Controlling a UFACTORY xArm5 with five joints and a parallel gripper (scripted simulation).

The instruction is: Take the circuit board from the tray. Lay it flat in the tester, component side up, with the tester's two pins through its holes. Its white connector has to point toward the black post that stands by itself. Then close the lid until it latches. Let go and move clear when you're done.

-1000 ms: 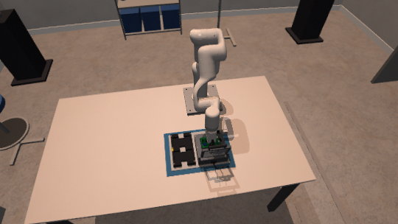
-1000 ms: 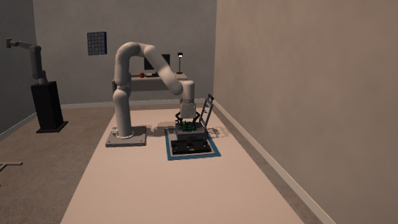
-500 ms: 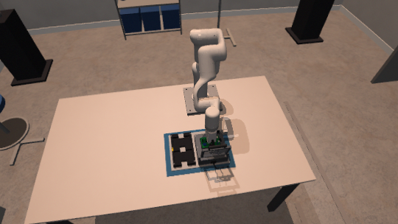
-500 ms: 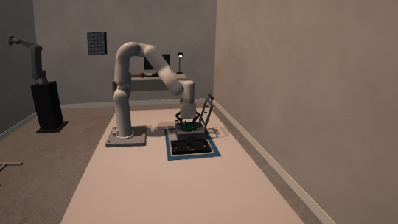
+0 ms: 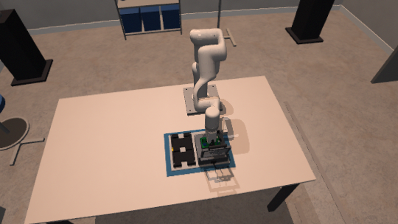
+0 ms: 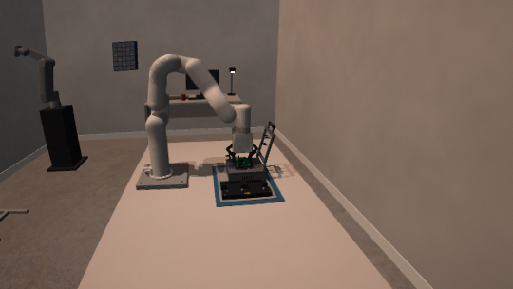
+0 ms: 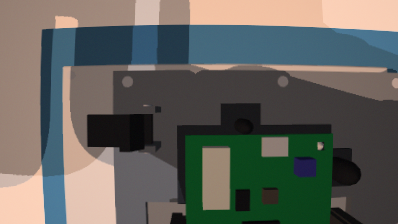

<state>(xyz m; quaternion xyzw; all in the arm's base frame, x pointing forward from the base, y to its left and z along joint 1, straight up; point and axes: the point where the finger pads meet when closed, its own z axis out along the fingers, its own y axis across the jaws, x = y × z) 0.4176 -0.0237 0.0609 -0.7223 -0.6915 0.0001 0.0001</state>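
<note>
The green circuit board lies right at my hand. Also, from my hand: lid 12 cm ahead, 10 cm above, 1 cm to the right; then black post 6 cm to the left, 6 cm behind, 1 cm above.
</note>
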